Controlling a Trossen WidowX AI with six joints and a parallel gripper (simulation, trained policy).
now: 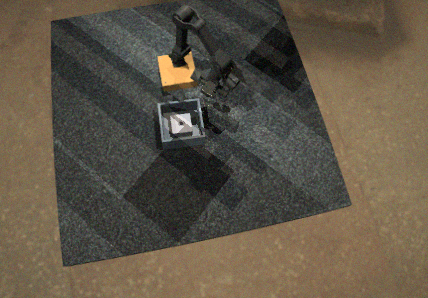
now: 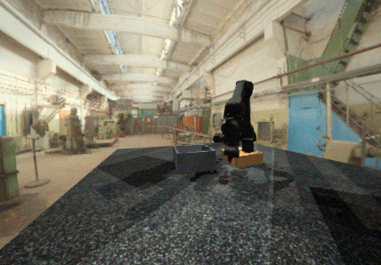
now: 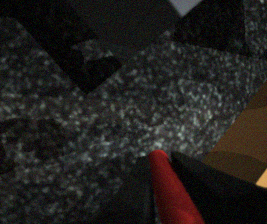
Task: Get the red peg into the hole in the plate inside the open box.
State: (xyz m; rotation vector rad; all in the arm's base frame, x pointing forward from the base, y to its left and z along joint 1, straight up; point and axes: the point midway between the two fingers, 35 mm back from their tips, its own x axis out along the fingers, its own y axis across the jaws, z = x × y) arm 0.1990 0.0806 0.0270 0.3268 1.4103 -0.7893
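Right now the grey plate is 150 mm to the right of my gripper tip, 120 mm ahead of it and 10 mm below it. From my gripper tip the other things lie so: red peg (20 mm above, 10 mm to the left); grey box (150 mm to the right, 120 mm ahead, 30 mm below).
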